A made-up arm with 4 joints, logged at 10 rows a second.
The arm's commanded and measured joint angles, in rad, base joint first. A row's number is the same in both.
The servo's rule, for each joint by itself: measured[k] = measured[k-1] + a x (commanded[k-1-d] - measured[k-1]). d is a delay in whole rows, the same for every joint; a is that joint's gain. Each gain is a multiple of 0.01, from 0.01 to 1. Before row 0 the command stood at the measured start. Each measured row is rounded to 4 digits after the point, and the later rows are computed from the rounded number. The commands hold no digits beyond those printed.
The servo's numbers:
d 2
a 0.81 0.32 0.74 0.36
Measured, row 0:
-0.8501 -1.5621 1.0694 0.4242
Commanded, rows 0 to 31:
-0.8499 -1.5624 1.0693 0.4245
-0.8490 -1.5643 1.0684 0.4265
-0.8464 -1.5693 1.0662 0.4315
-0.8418 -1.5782 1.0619 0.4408
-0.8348 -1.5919 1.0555 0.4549
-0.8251 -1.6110 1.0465 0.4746
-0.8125 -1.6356 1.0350 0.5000
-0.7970 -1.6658 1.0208 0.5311
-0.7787 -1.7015 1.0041 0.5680
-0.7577 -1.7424 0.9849 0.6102
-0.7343 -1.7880 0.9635 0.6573
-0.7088 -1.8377 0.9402 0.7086
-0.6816 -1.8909 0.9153 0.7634
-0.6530 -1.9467 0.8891 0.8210
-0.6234 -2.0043 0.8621 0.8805
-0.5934 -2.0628 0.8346 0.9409
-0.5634 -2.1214 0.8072 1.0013
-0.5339 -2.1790 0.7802 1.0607
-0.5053 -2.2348 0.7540 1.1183
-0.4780 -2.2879 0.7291 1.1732
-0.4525 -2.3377 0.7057 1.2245
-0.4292 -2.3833 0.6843 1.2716
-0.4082 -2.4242 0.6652 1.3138
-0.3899 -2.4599 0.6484 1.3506
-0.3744 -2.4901 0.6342 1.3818
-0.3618 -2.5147 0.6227 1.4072
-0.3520 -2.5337 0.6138 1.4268
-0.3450 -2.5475 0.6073 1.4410
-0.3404 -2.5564 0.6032 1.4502
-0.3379 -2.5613 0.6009 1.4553
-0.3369 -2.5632 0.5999 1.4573
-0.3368 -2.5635 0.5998 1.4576
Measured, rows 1 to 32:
-0.8501 -1.5621 1.0694 0.4242
-0.8501 -1.5621 1.0694 0.4242
-0.8499 -1.5622 1.0693 0.4243
-0.8492 -1.5629 1.0686 0.4251
-0.8469 -1.5649 1.0668 0.4274
-0.8428 -1.5692 1.0632 0.4322
-0.8363 -1.5765 1.0575 0.4404
-0.8272 -1.5875 1.0494 0.4527
-0.8153 -1.6029 1.0387 0.4697
-0.8005 -1.6230 1.0255 0.4918
-0.7828 -1.6481 1.0097 0.5192
-0.7625 -1.6783 0.9913 0.5520
-0.7397 -1.7134 0.9707 0.5899
-0.7147 -1.7532 0.9481 0.6326
-0.6879 -1.7973 0.9238 0.6797
-0.6596 -1.8451 0.8981 0.7306
-0.6303 -1.8960 0.8715 0.7846
-0.6004 -1.9494 0.8442 0.8409
-0.5704 -2.0044 0.8168 0.8986
-0.5408 -2.0603 0.7897 0.9570
-0.5120 -2.1161 0.7633 1.0151
-0.4845 -2.1711 0.7380 1.0720
-0.4586 -2.2244 0.7141 1.1269
-0.4348 -2.2752 0.6920 1.1790
-0.4133 -2.3229 0.6722 1.2275
-0.3943 -2.3667 0.6546 1.2718
-0.3782 -2.4062 0.6395 1.3114
-0.3649 -2.4409 0.6271 1.3459
-0.3545 -2.4706 0.6173 1.3750
-0.3468 -2.4952 0.6099 1.3988
-0.3416 -2.5148 0.6049 1.4173
-0.3386 -2.5297 0.6019 1.4310

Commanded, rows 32 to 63:
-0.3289 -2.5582 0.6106 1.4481
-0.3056 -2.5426 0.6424 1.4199
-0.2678 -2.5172 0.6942 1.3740
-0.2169 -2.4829 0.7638 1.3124
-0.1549 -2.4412 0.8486 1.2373
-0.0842 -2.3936 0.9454 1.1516
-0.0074 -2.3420 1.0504 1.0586
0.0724 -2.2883 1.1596 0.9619
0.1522 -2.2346 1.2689 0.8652
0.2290 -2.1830 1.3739 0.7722
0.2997 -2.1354 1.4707 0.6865
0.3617 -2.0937 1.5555 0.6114
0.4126 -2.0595 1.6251 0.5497
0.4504 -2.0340 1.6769 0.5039
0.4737 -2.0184 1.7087 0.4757
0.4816 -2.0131 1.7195 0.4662
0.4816 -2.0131 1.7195 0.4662
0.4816 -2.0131 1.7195 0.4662
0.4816 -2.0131 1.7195 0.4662
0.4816 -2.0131 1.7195 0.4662
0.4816 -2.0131 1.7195 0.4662
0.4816 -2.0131 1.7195 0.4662
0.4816 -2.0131 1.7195 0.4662
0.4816 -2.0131 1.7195 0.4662
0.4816 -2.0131 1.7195 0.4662
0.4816 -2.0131 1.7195 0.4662
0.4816 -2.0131 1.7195 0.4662
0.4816 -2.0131 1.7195 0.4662
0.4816 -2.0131 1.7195 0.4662
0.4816 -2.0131 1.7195 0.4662
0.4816 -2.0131 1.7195 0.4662
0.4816 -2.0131 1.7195 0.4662
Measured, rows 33 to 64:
-0.3372 -2.5404 0.6004 1.4405
-0.3369 -2.5478 0.6000 1.4467
-0.3304 -2.5511 0.6078 1.4472
-0.3103 -2.5484 0.6334 1.4374
-0.2759 -2.5384 0.6784 1.4146
-0.2281 -2.5206 0.7416 1.3778
-0.1688 -2.4952 0.8208 1.3272
-0.1003 -2.4627 0.9130 1.2640
-0.0251 -2.4241 1.0147 1.1901
0.0539 -2.3806 1.1219 1.1079
0.1335 -2.3339 1.2307 1.0205
0.2109 -2.2856 1.3367 0.9311
0.2828 -2.2375 1.4359 0.8430
0.3467 -2.1915 1.5244 0.7596
0.4001 -2.1493 1.5989 0.6840
0.4408 -2.1124 1.6566 0.6192
0.4674 -2.0823 1.6952 0.5675
0.4789 -2.0602 1.7132 0.5310
0.4811 -2.0451 1.7179 0.5077
0.4815 -2.0349 1.7191 0.4928
0.4816 -2.0279 1.7194 0.4832
0.4816 -2.0232 1.7195 0.4771
0.4816 -2.0200 1.7195 0.4732
0.4816 -2.0178 1.7195 0.4707
0.4816 -2.0163 1.7195 0.4691
0.4816 -2.0153 1.7195 0.4681
0.4816 -2.0146 1.7195 0.4674
0.4816 -2.0141 1.7195 0.4670
0.4816 -2.0138 1.7195 0.4667
0.4816 -2.0136 1.7195 0.4665
0.4816 -2.0134 1.7195 0.4664
0.4816 -2.0133 1.7195 0.4663

